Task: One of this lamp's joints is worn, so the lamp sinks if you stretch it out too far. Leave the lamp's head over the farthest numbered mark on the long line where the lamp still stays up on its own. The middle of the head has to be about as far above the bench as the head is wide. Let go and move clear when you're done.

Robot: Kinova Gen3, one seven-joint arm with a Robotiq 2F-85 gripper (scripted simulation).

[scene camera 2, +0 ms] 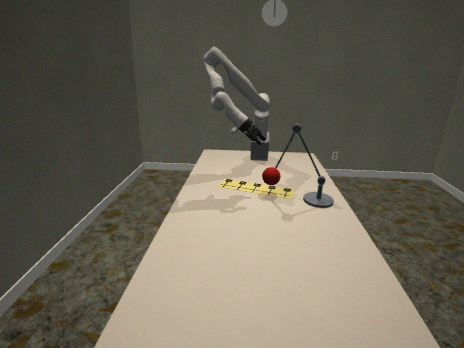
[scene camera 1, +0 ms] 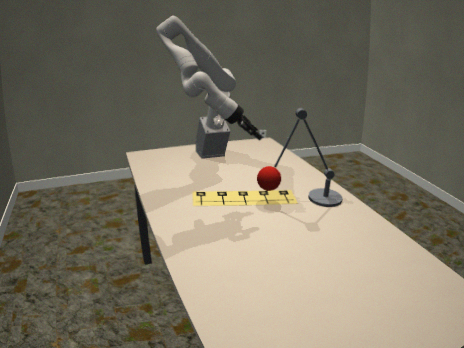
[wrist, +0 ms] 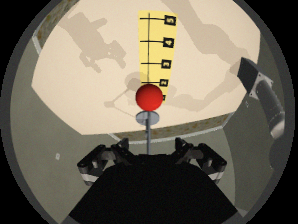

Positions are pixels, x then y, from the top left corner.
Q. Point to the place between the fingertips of my gripper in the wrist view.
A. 151,143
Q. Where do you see a yellow strip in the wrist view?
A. At 157,33
